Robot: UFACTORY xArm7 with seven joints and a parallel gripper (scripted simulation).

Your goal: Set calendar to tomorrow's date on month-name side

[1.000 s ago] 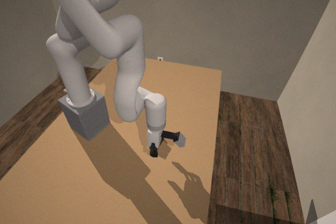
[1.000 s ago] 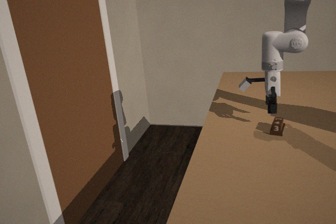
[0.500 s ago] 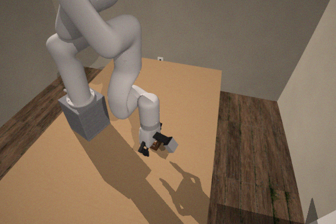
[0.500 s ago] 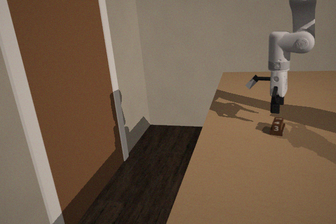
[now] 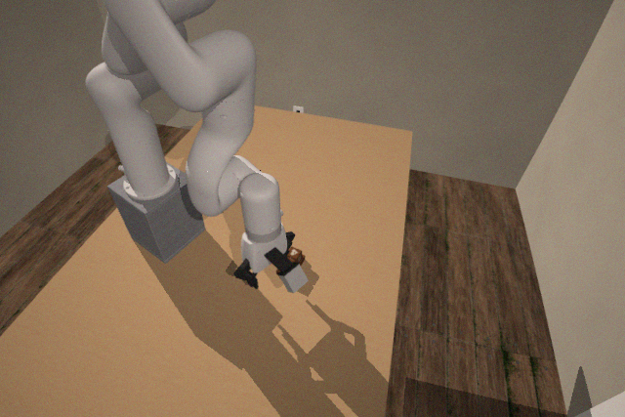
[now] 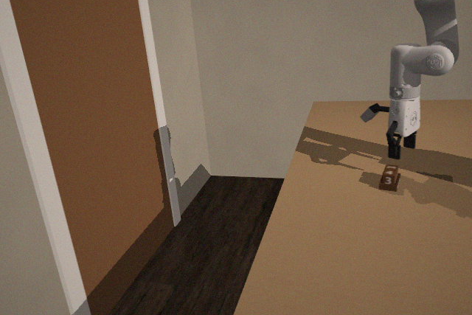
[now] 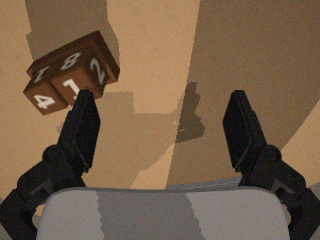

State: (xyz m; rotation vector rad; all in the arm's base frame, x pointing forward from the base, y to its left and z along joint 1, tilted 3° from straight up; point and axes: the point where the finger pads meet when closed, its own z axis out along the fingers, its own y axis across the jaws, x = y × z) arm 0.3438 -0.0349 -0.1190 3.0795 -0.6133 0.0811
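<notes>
Now: hand 60 mm to the right of the digit cube, 40 mm above it and 20 mm short of it. Also, from my hand: brown calendar tray (80 mm to the left, 60 mm below, 20 mm ahead).
</notes>
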